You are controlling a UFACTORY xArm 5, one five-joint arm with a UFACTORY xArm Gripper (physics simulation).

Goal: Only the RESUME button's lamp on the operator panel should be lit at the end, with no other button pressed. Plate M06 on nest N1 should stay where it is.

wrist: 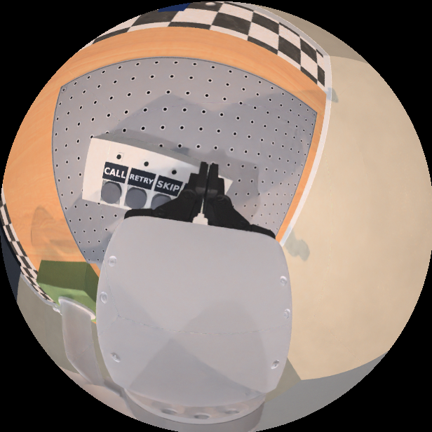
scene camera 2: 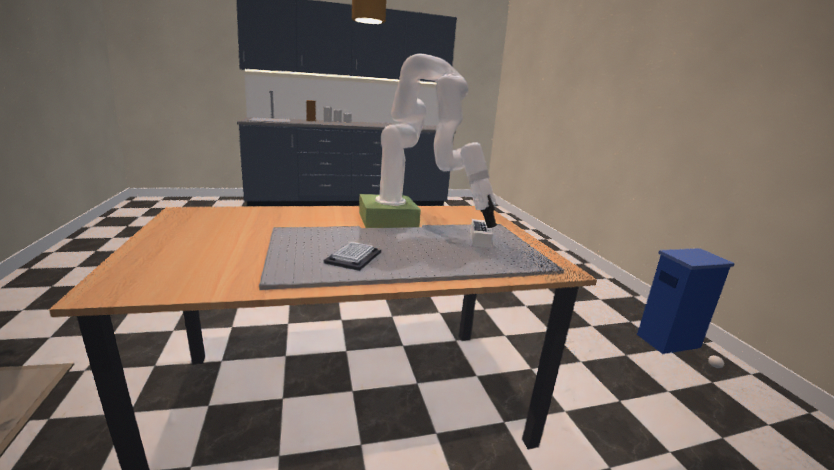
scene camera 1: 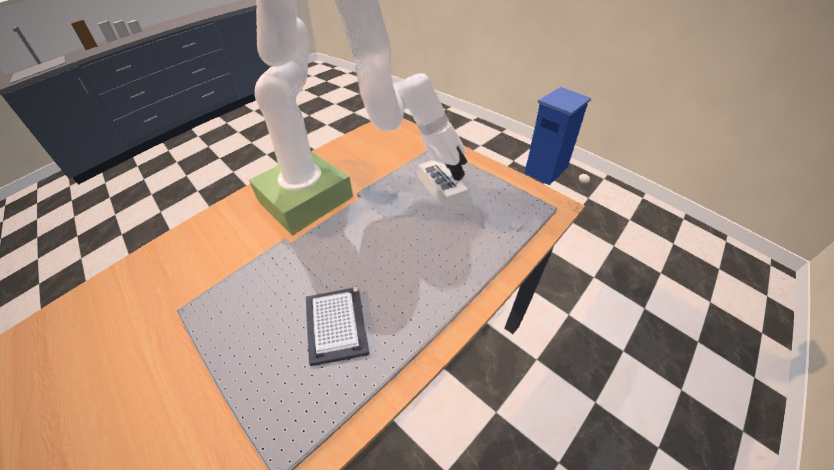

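The white operator panel stands at the far right of the pegboard. In the wrist view its CALL button, RETRY button and partly covered SKIP button show. The three small lamps above them look dark. The RESUME label, button and lamp cannot be made out; the fingers cover the panel's right part. My gripper is shut and empty, over or close to that end; contact cannot be told. Plate M06 sits on dark nest N1.
The grey pegboard lies on the wooden table. The arm's green base block stands behind it. A blue bin stands on the floor past the table's right end.
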